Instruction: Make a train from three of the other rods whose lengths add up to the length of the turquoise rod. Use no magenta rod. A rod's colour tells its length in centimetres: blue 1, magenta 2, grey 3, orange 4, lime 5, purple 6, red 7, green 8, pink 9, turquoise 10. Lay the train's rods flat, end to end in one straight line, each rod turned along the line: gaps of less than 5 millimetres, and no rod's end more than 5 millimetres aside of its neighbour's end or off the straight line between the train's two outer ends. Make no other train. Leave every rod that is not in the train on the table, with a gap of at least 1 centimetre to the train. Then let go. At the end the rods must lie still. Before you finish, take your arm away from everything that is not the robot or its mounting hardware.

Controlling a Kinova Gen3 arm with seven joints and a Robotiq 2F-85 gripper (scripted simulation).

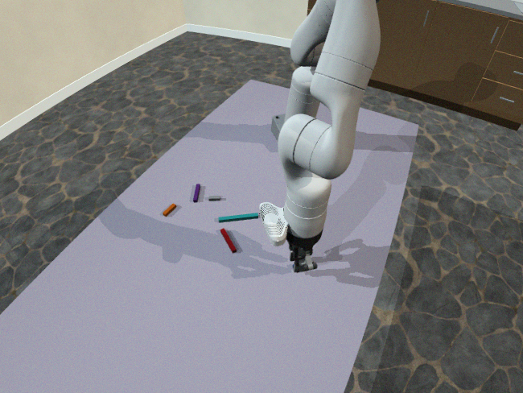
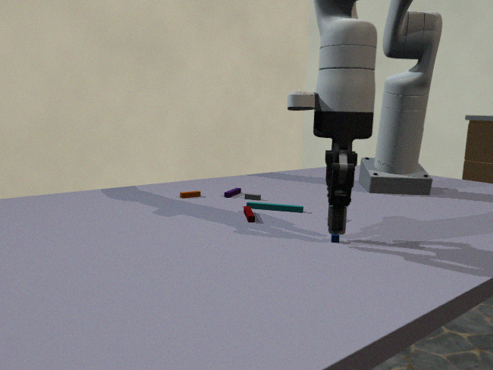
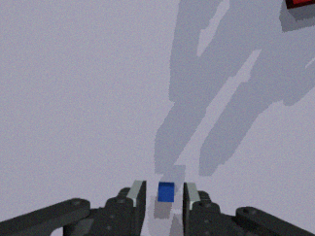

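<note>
Now: the blue rod 30 mm below my hand. Also, from my hand: turquoise rod 190 mm to the right, 60 mm behind, 30 mm below; then red rod 170 mm to the right, 30 mm below, 10 mm ahead; then magenta rod 100 mm behind, 70 mm to the right, 30 mm below.
</note>
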